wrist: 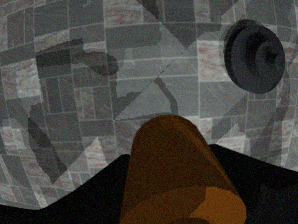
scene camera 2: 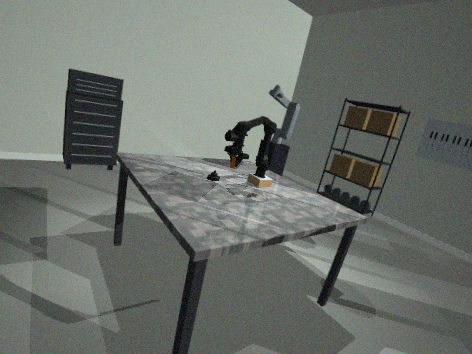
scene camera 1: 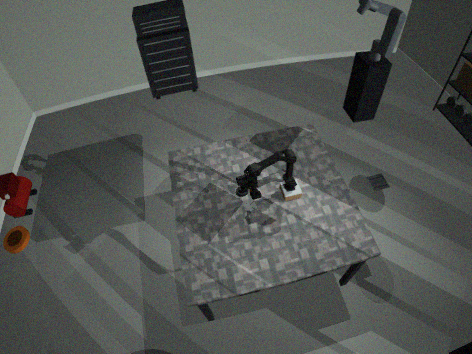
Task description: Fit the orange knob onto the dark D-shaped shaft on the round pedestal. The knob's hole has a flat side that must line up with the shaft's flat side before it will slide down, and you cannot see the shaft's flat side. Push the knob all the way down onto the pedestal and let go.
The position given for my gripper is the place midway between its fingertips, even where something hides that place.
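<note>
Present: a pedestal (wrist: 253, 59). An orange knob (wrist: 171, 166) is held by my gripper (wrist: 169, 157).
</note>
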